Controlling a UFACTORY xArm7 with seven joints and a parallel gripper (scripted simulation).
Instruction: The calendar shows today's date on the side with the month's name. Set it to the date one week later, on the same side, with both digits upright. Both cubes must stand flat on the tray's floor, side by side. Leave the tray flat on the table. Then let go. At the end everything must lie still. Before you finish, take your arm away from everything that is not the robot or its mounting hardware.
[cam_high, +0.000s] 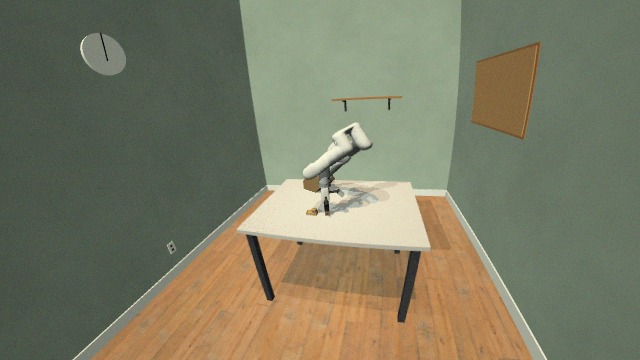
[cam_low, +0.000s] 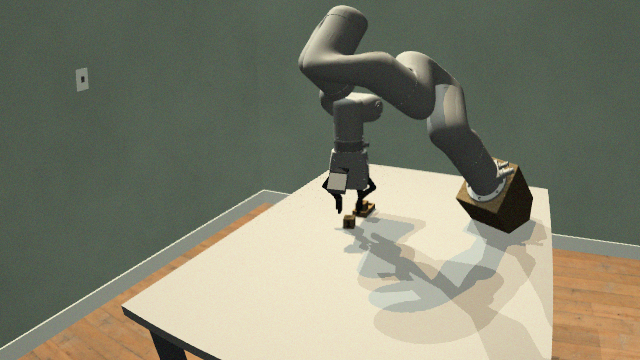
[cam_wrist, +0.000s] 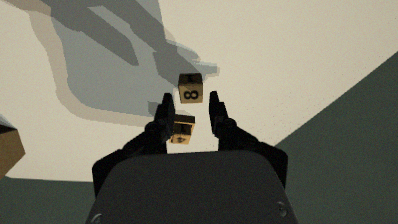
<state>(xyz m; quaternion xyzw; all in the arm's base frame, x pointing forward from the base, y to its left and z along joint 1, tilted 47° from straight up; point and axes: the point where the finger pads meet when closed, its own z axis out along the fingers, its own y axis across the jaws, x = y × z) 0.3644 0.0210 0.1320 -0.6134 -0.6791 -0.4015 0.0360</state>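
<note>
The digit cube is 5 cm below my hand. Round my hand: wooden calendar tray: 11 cm to the right, 5 cm below.
</note>
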